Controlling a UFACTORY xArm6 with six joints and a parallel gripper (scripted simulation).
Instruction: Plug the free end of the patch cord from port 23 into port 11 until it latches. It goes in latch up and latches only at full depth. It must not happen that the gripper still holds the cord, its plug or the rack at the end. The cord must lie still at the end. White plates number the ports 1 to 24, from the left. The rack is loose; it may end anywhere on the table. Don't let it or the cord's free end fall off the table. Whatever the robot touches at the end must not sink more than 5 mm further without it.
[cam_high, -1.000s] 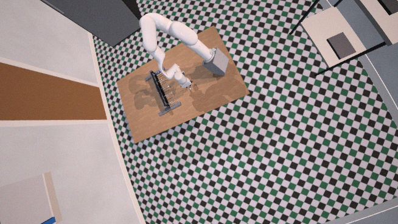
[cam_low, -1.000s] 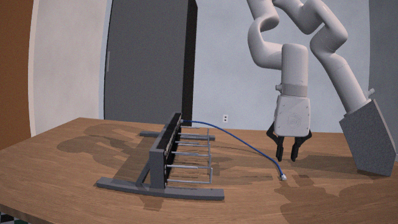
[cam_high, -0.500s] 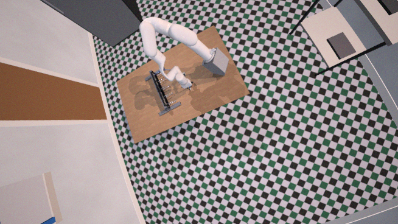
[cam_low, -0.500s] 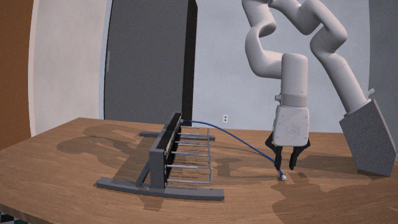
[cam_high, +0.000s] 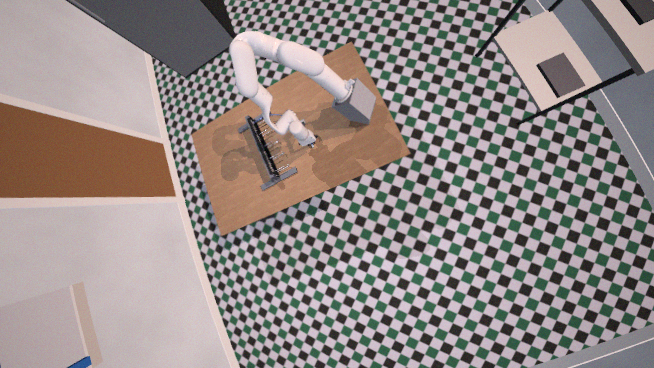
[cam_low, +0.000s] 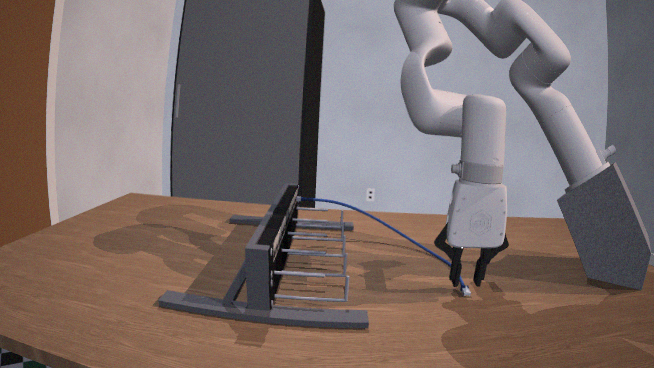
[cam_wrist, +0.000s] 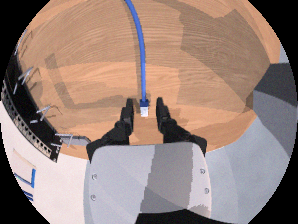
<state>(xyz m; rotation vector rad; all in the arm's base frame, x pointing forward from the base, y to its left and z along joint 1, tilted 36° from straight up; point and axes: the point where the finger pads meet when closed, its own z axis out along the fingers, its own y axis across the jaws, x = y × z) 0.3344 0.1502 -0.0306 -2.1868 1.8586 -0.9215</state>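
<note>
Now: hand 30 mm above the plug and 20 mm to the right of it.
</note>
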